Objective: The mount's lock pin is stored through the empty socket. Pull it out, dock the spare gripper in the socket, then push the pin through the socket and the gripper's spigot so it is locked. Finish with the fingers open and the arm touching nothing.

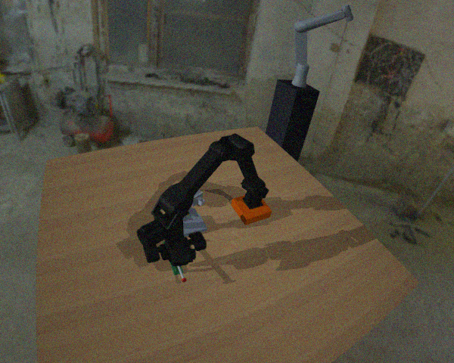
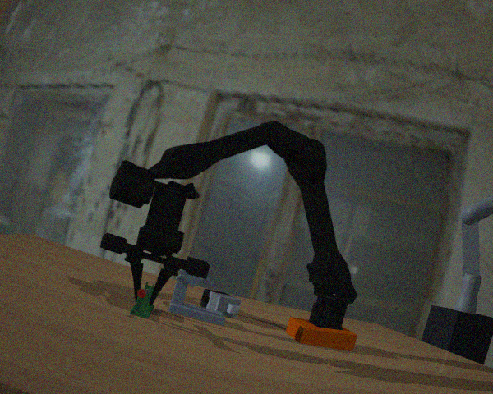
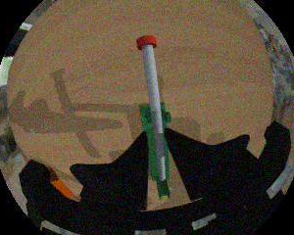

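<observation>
Right now the green holder is 40 mm to the right of my gripper tip and 10 mm above it. From my gripper tip the other things lie so: spare gripper 170 mm behind, 280 mm to the right; then socket 90 mm behind, 150 mm to the right, 30 mm above.
</observation>
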